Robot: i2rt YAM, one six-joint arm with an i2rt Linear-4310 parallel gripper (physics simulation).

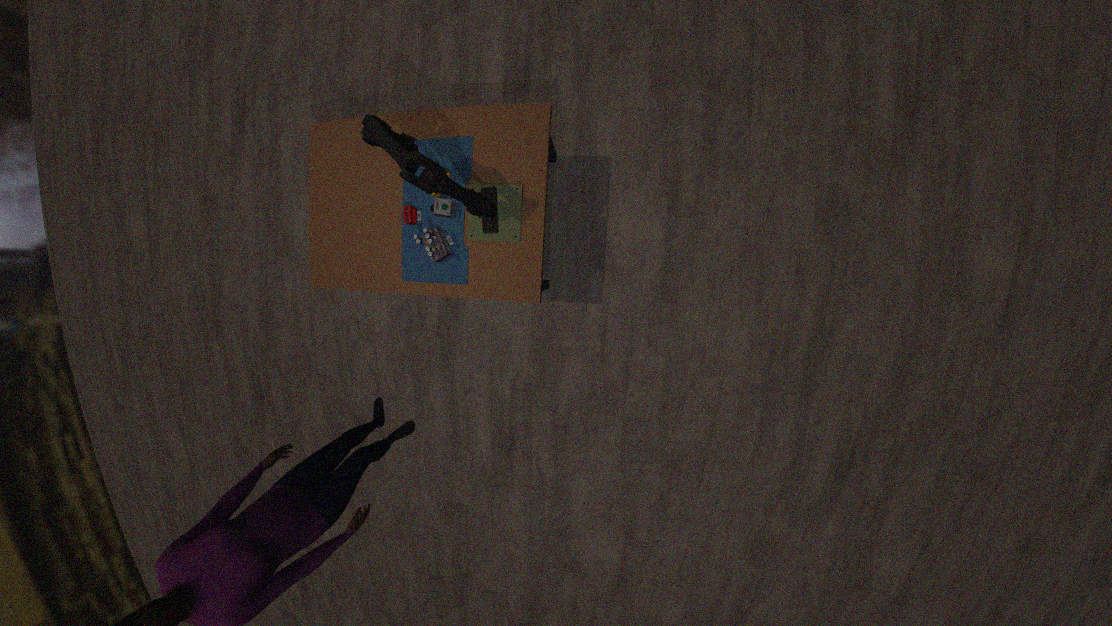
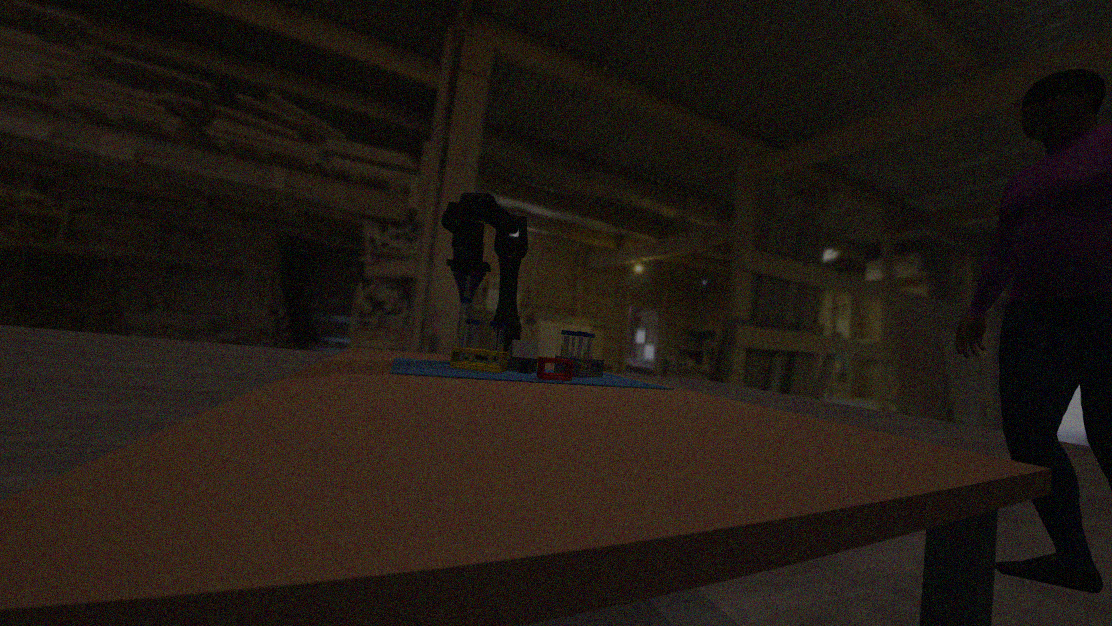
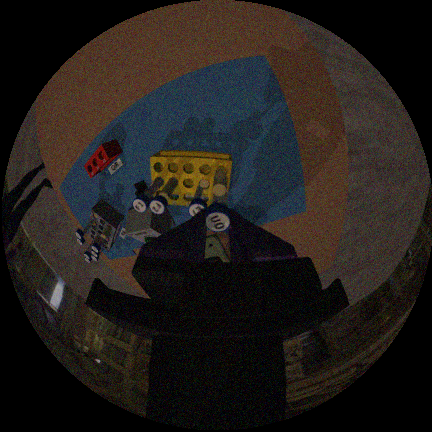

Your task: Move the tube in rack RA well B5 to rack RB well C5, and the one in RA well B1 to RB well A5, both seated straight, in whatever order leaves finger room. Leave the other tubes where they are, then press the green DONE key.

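Places are measured from the arm's base along level axes (x right, y back, z down), in centimetres.
Pixels of known places: gripper, between the fingertips: point(image 2: 465, 301) point(image 3: 217, 214); arm's base, origin of its link: point(image 1: 489, 210).
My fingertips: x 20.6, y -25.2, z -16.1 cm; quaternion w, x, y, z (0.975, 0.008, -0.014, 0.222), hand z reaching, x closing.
For each thing: its middle in the pictures, then the offset to it from my fingertips. "spot": a spot on its surface instead. Level surfaces: height alone.
- tube, a spot on its surface: point(image 3: 218, 220) spot: dx +0.2, dy -0.1, dz -1.1 cm
- cap, a spot on its surface: point(image 3: 157, 206) spot: dx -7.4, dy -1.4, dz +4.1 cm
- box with the green key, a spot on its surface: point(image 1: 442, 206) spot: dx -18.7, dy +5.8, dz +9.3 cm
- small red rack, middle of its body: point(image 3: 101, 157) point(image 2: 555, 368) point(image 1: 410, 215) dx -20.2, dy -13.6, dz +14.2 cm
- blue mat, height of its surface: dz +16.7 cm
My gripper point(image 2: 466, 299) point(image 3: 217, 214) is shut on a tube point(image 3: 218, 220) with a white-topped, dark-blue-rimmed cap. The tube points down over the right end of the yellow rack point(image 2: 459, 360) point(image 3: 156, 172); whether its lower end is in a well I cannot tell. Several other capped tubes stand in the yellow rack, one cap point(image 3: 157, 206) at the left and another cap point(image 3: 197, 207) beside the held tube. A grey rack point(image 1: 439, 248) point(image 3: 111, 220) holds several tubes with blue caps point(image 2: 577, 334). The box with the green key point(image 1: 442, 206) stands between the racks. The well labels are unreadable.
A small red rack point(image 1: 410, 214) point(image 2: 554, 368) point(image 3: 102, 159) stands on the blue mat point(image 1: 435, 272) point(image 3: 240, 90). The arm reaches over the mat from its green base plate point(image 1: 509, 225). A person point(image 1: 217, 552) point(image 2: 1042, 225) stands away from the table.
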